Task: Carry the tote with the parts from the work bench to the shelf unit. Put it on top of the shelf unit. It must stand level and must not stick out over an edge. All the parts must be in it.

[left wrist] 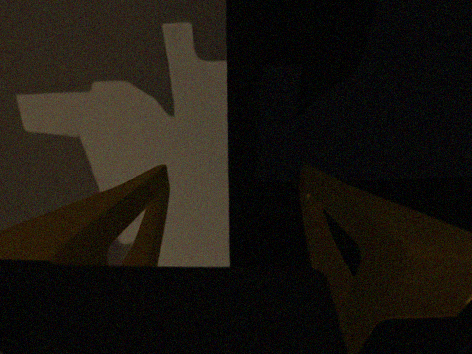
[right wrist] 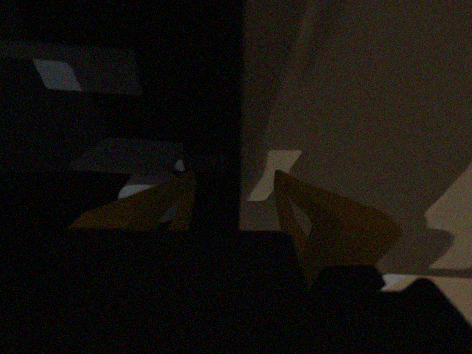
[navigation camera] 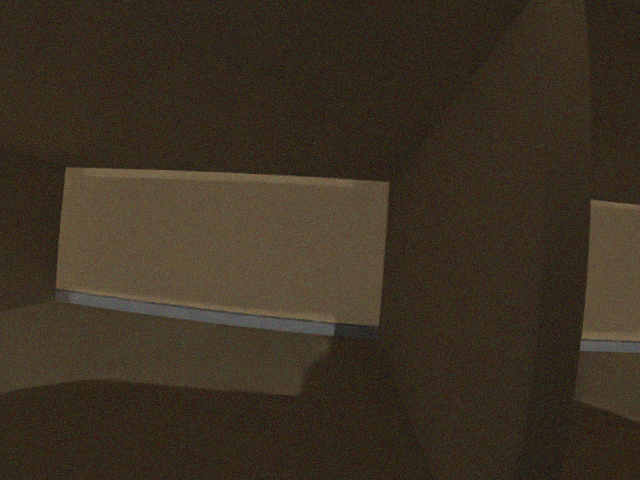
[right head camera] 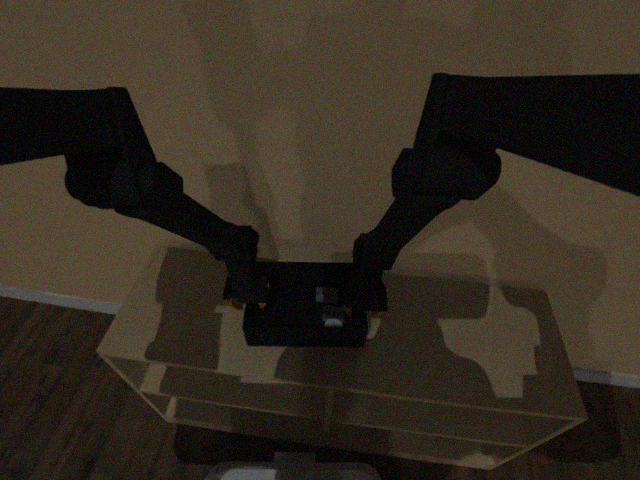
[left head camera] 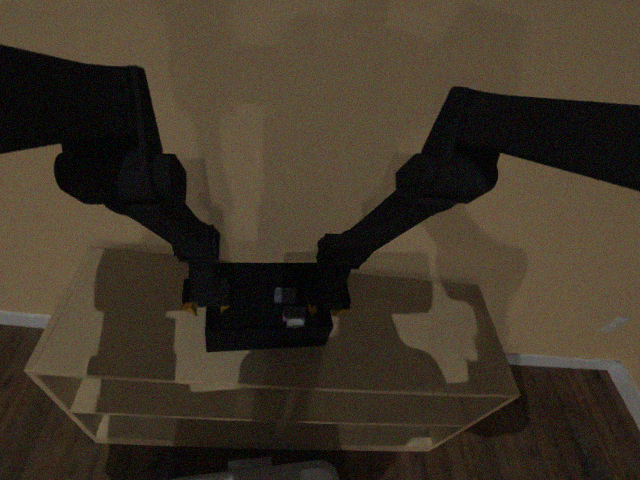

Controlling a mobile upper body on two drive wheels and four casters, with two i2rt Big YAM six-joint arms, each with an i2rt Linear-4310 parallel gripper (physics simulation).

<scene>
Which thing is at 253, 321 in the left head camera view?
A black tote.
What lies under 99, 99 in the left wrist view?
A tan shelf unit.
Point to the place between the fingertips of the right gripper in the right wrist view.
235, 177
</scene>
